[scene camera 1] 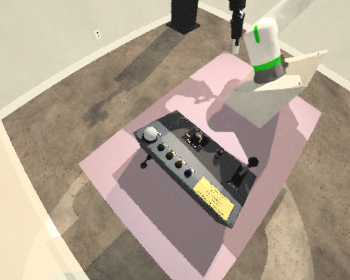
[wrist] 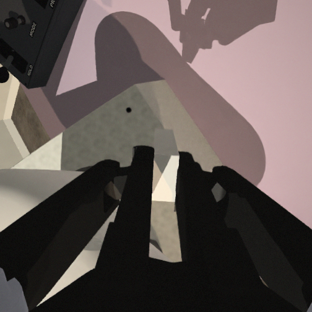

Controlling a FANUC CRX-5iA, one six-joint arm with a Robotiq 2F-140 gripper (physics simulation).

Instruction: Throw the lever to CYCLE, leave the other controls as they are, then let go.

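Places are measured from the arm's base along level axes (x back, y down, z right), in centimetres.
Where they show: gripper, fingertip midpoint: point(scene camera 1: 235, 54); arm's base, link origin: point(scene camera 1: 269, 76).
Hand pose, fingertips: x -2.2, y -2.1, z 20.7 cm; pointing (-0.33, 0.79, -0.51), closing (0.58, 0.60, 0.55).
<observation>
Things, the pixels of their top centre, and the offset from my fingertips. "spot": a spot on its surface instead.
- selector, top centre: point(scene camera 1: 198, 134) dx -46.1, dy +9.0, dz -15.2 cm
- small MODE knob, top centre: point(scene camera 1: 221, 151) dx -45.3, dy +8.2, dz -27.2 cm
- white round button, surface spot: point(scene camera 1: 150, 133) spot: dx -61.9, dy +2.2, dz -3.4 cm
- yellow notice plate, surface spot: point(scene camera 1: 215, 197) spot: dx -61.2, dy +7.0, dz -36.3 cm
- small black lever, surface spot: point(scene camera 1: 145, 164) spot: dx -70.2, dy +21.3, dz -5.3 cm
The dark control box point(scene camera 1: 205, 162) point(wrist: 52, 47) lies on the pink table. Its black ball-knobbed lever point(scene camera 1: 253, 161) point(wrist: 4, 75) stands at the right end of the box in the scene view, with the knob toward the rear edge. A HOLD label point(wrist: 30, 70) is readable near it in the wrist view; which position the lever is in cannot be told. The selector point(scene camera 1: 197, 137), the small MODE knob point(scene camera 1: 219, 153) point(wrist: 14, 22) and the white round button point(scene camera 1: 150, 133) are on the same box. My gripper point(scene camera 1: 236, 49) point(wrist: 162, 145) is shut and empty, well away from the box, near the table's far corner.
Several coloured buttons and a yellow notice plate point(scene camera 1: 215, 197) are on the box front. A small black lever point(scene camera 1: 145, 164) sticks out from its near side. The arm's base point(scene camera 1: 269, 67) stands on a beige plate point(scene camera 1: 257, 107) at the right. A black pedestal point(scene camera 1: 183, 15) stands beyond the table.
</observation>
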